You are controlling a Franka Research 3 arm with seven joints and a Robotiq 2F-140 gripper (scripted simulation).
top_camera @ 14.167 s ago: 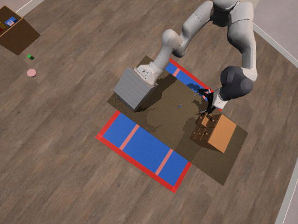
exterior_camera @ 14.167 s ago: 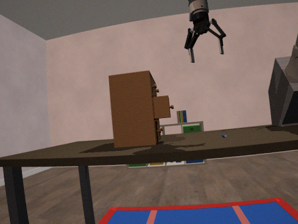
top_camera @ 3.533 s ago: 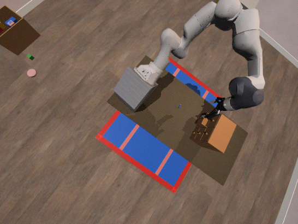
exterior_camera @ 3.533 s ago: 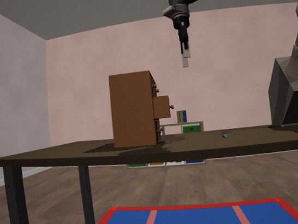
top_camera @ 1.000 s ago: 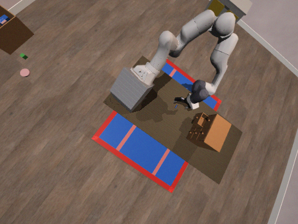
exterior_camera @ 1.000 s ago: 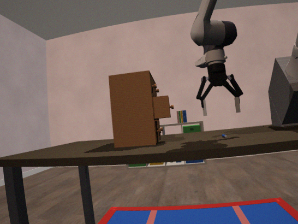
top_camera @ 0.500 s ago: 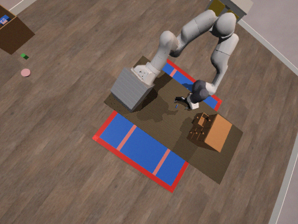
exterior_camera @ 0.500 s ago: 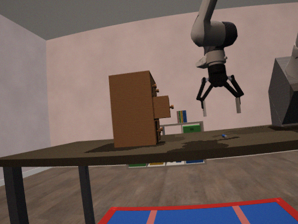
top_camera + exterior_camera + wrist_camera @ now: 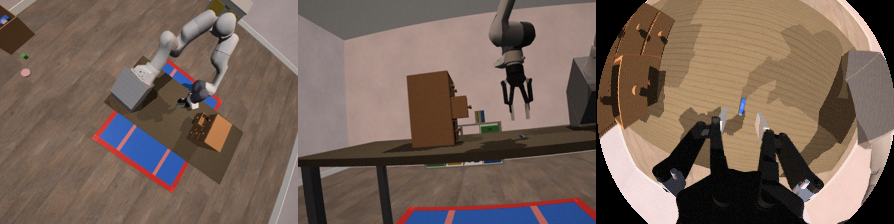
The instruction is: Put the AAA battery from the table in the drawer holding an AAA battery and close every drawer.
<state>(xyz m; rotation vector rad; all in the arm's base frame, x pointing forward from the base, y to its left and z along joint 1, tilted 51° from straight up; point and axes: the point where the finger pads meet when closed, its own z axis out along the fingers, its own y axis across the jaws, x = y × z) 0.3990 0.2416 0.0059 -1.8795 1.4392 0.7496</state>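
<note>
My hand is 10 cm above the blue AAA battery. From my hand the other things lie so: small orange object: 26 cm ahead, 6 cm to the left, 1 cm above; small green thing: 37 cm ahead, 12 cm to the right, 1 cm above.
</note>
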